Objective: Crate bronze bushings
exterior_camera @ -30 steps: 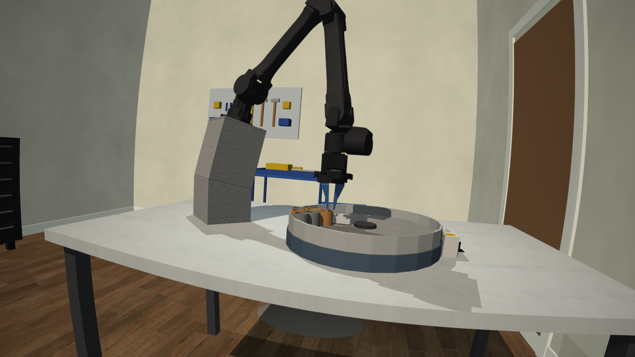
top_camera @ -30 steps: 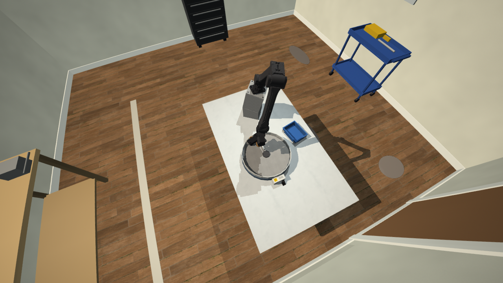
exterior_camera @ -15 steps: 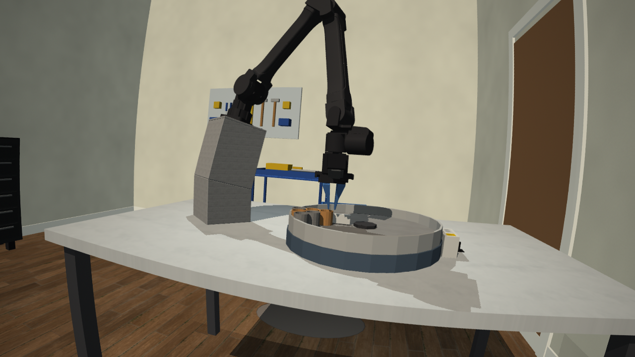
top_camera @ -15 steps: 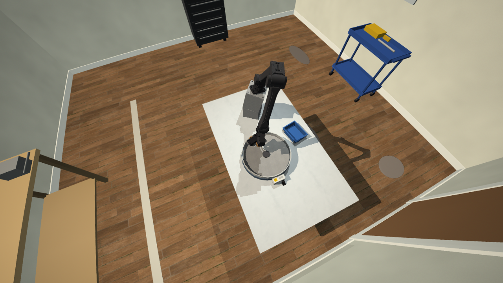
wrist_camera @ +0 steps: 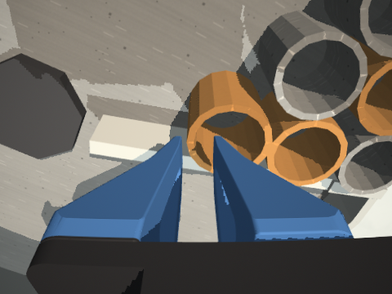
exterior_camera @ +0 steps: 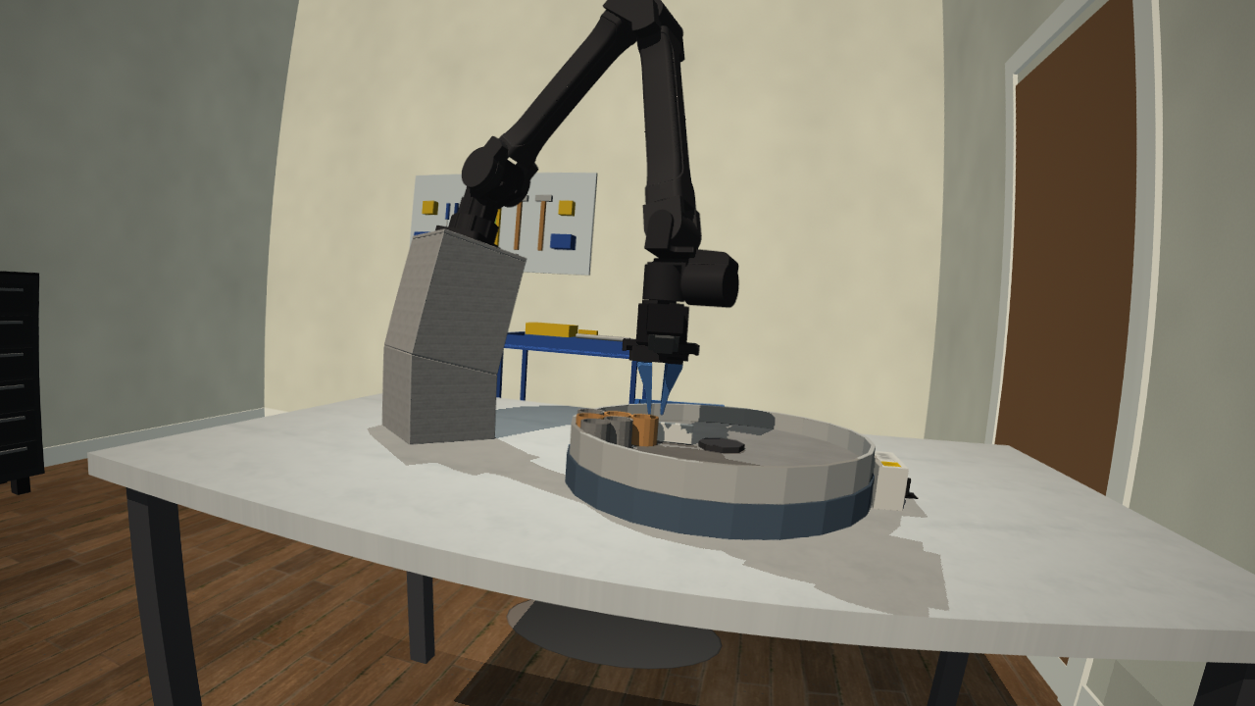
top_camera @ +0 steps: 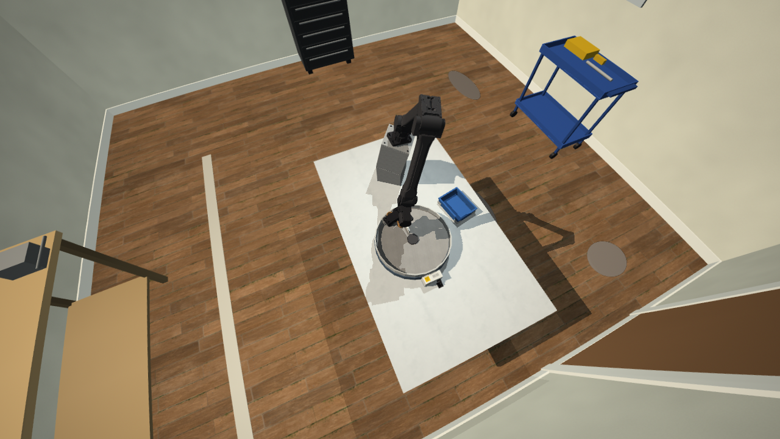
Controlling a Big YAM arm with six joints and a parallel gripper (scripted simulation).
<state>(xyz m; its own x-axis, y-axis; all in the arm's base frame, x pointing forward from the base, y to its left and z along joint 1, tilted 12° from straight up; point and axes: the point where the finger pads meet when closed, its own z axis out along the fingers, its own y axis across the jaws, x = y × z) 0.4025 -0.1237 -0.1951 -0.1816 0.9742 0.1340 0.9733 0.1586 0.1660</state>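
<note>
My gripper is now 37 cm to the right of the blue crate and 8 cm above it. Round my hand: round grey turning table (9 cm ahead, 2 cm to the left, 5 cm below).
</note>
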